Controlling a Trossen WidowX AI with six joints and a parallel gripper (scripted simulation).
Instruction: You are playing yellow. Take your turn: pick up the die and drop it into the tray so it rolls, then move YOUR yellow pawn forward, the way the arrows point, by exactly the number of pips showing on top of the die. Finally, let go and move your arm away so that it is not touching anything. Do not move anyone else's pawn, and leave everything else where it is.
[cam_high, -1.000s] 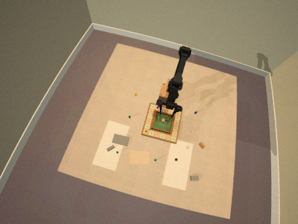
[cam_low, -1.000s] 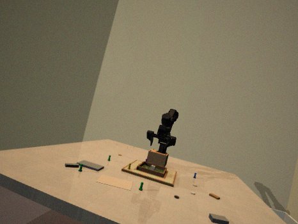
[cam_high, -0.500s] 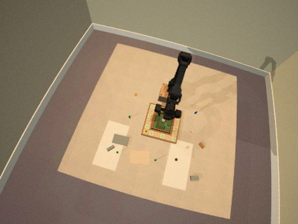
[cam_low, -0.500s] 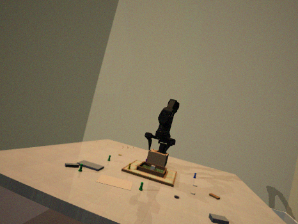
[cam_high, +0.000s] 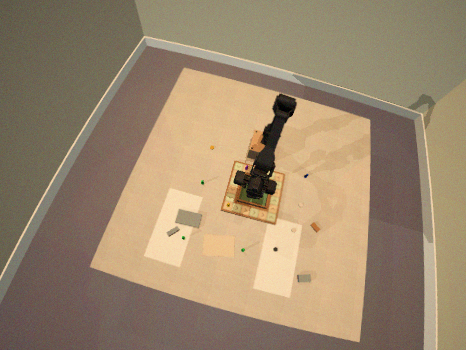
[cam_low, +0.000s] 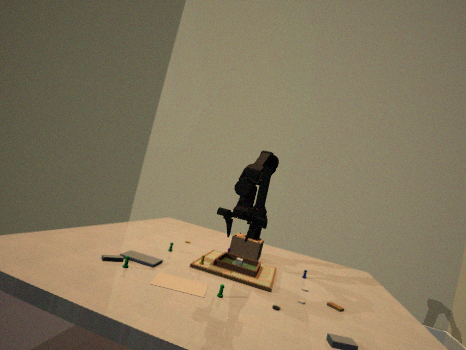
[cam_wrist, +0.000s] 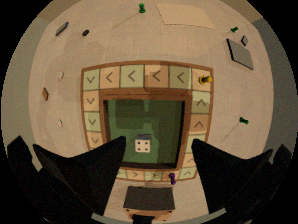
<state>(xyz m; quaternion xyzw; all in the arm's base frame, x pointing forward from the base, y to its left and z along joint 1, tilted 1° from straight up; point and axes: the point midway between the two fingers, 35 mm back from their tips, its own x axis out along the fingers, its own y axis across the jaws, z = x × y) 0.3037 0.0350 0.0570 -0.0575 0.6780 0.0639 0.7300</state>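
Right now my gripper tip is 9 cm short of the yellow pawn, 7 cm to the left of it and 9 cm above it. The rest, counted from my gripper tip: white die (5 cm behind, 1 cm to the left, 9 cm below); green tray (4 cm behind, 2 cm to the left, 11 cm below); purple pawn (14 cm behind, 8 cm to the right, 9 cm below).
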